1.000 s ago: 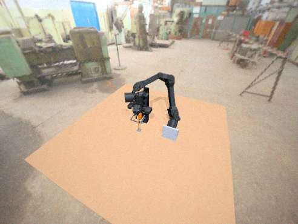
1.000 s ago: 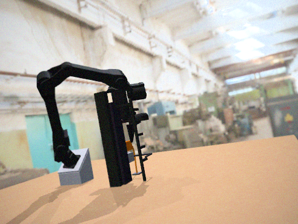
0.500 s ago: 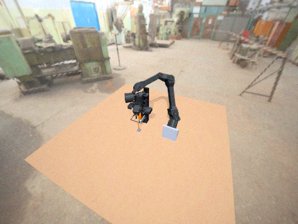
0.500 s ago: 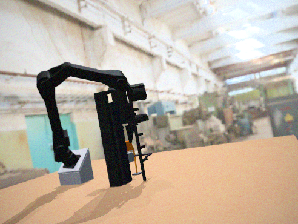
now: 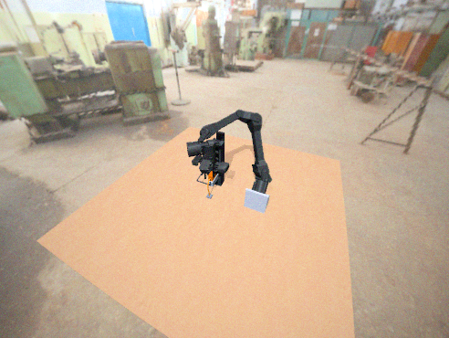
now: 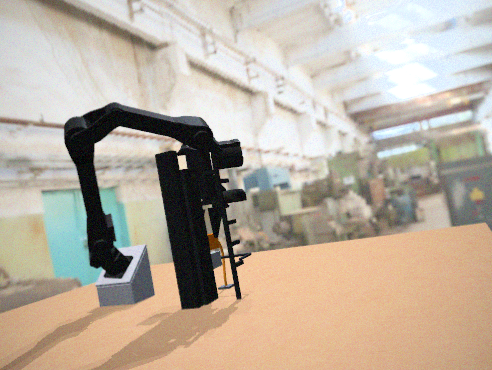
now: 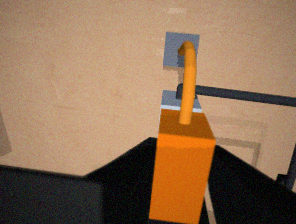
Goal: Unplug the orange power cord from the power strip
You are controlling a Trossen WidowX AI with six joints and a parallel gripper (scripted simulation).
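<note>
The orange plug is 3 cm to the right of my gripper tip and 1 cm ahead of it.
</note>
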